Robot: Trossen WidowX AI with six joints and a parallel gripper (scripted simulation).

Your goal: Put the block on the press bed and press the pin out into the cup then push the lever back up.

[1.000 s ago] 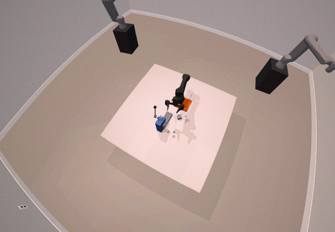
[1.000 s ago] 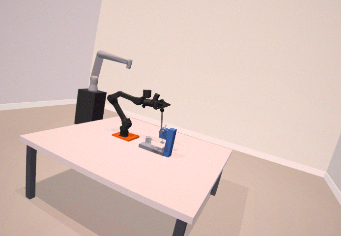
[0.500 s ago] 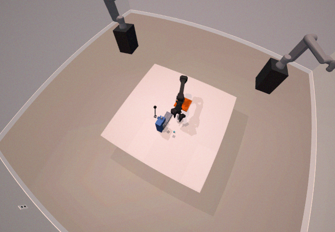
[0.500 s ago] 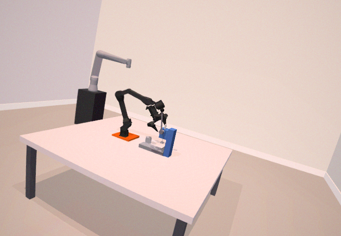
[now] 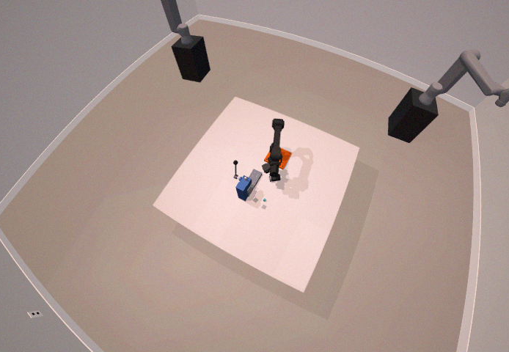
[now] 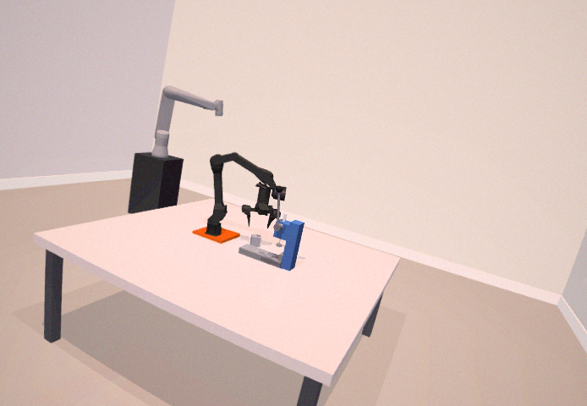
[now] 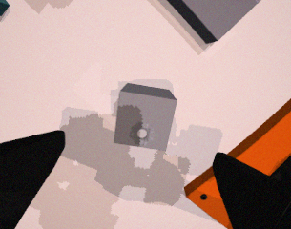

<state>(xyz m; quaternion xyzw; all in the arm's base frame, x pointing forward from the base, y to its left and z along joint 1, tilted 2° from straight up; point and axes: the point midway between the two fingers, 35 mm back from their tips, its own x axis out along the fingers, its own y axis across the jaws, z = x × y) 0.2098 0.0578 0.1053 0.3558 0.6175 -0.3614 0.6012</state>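
My gripper tip is 1 cm to the right of the pale pin and 5 cm above it. From my gripper tip the other things lie so: lever: 15 cm ahead, 21 cm to the right, 18 cm above.
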